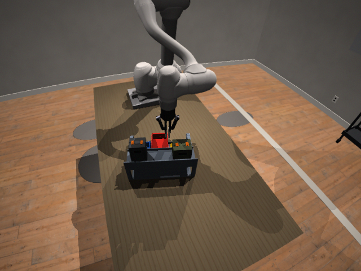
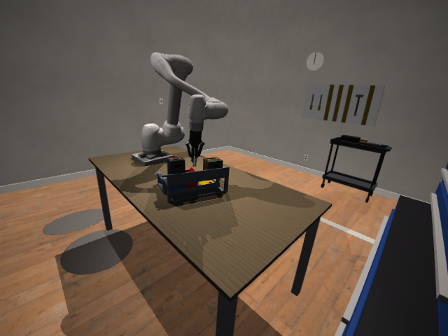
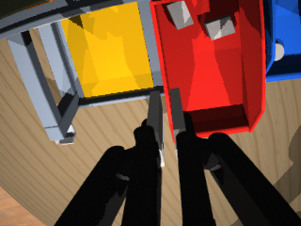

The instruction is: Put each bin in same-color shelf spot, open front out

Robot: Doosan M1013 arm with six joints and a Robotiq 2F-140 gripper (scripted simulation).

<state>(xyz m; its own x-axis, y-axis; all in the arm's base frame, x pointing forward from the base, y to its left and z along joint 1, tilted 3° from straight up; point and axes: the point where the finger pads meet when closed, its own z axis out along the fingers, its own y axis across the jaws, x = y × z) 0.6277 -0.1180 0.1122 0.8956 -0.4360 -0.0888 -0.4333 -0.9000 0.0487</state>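
My hand is 30 mm past the red bin, 40 mm to the left of it and 90 mm above it. Round my hand: green toolbox 160 mm ahead; then dark box 60 mm ahead, 210 mm to the right, 20 mm above; then blue bin 30 mm behind, 160 mm to the right, 100 mm below.
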